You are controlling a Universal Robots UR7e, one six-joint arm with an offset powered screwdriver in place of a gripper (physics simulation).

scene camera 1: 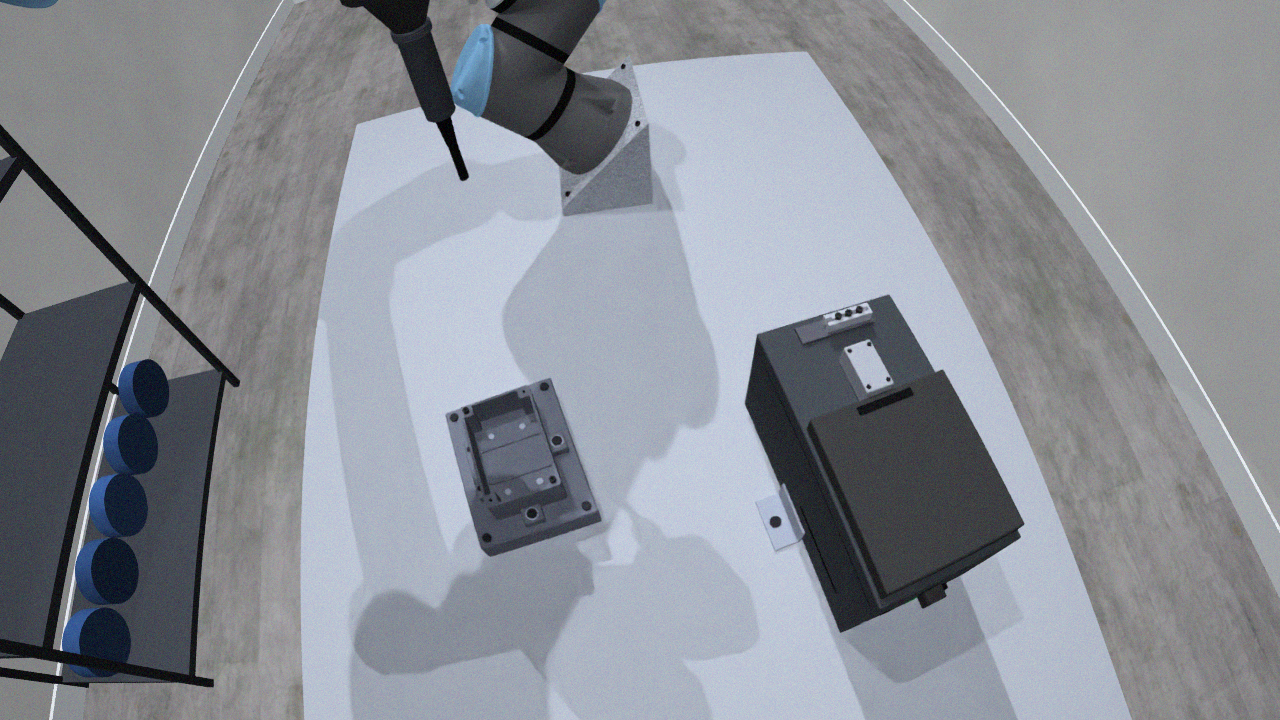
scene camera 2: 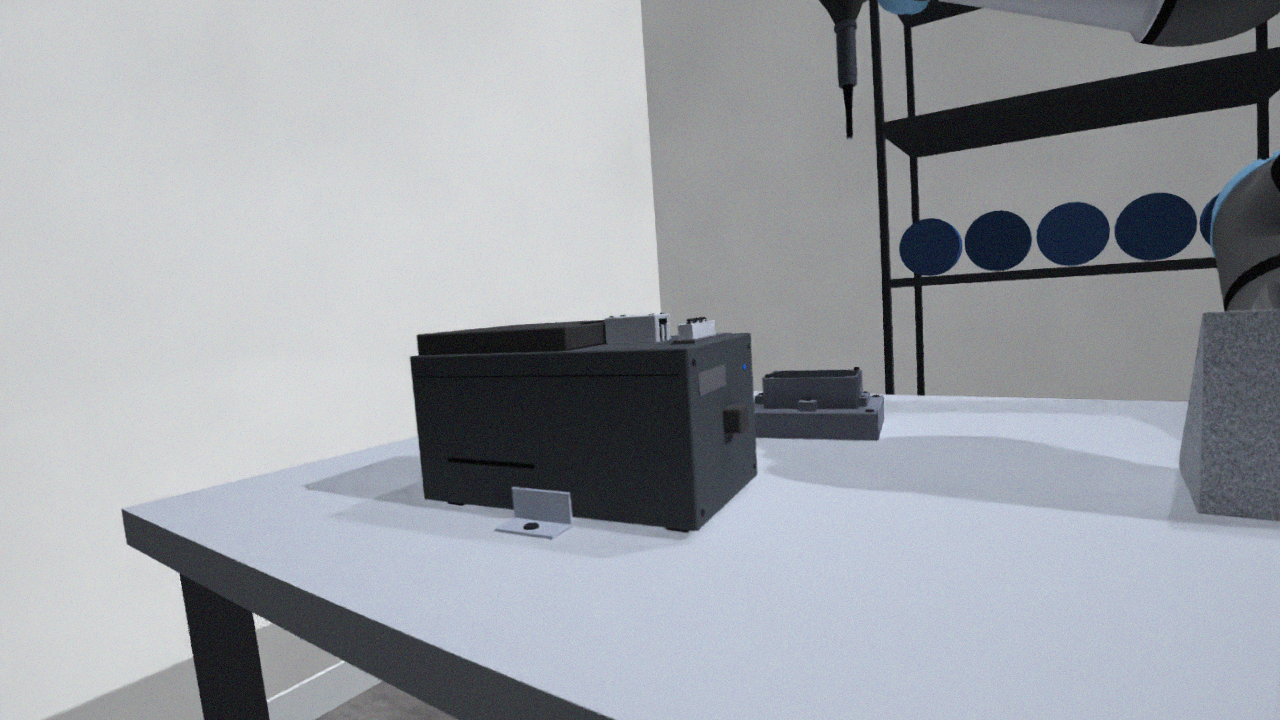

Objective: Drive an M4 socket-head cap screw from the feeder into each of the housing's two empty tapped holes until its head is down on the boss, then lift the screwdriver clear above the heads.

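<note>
My gripper, a dark powered screwdriver (scene camera 1: 463, 177) (scene camera 2: 849, 136), points down high above the table, near the arm's base in scene camera 1, well away from the housing and feeder. No screw can be made out at its tip. The grey housing (scene camera 1: 572, 479) (scene camera 2: 819, 422) lies flat on the table, its rectangular cavity facing up. Two side bosses (scene camera 1: 556, 440) (scene camera 1: 531, 514) have dark round centres; no raised head can be made out on them. The black feeder (scene camera 1: 796, 465) (scene camera 2: 554, 429) stands apart from it. Its small light rail (scene camera 1: 836, 321) (scene camera 2: 696, 331) carries several dark screw heads.
A white block (scene camera 1: 866, 365) (scene camera 2: 637, 328) and a raised dark cover (scene camera 1: 913, 483) (scene camera 2: 501, 338) are on the feeder's top. A small bracket (scene camera 1: 775, 531) (scene camera 2: 541, 505) stands beside it. The arm's grey base (scene camera 1: 617, 183) (scene camera 2: 1239, 420) rises from the table. A black rack (scene camera 1: 76, 219) (scene camera 2: 881, 197) holds blue round bins.
</note>
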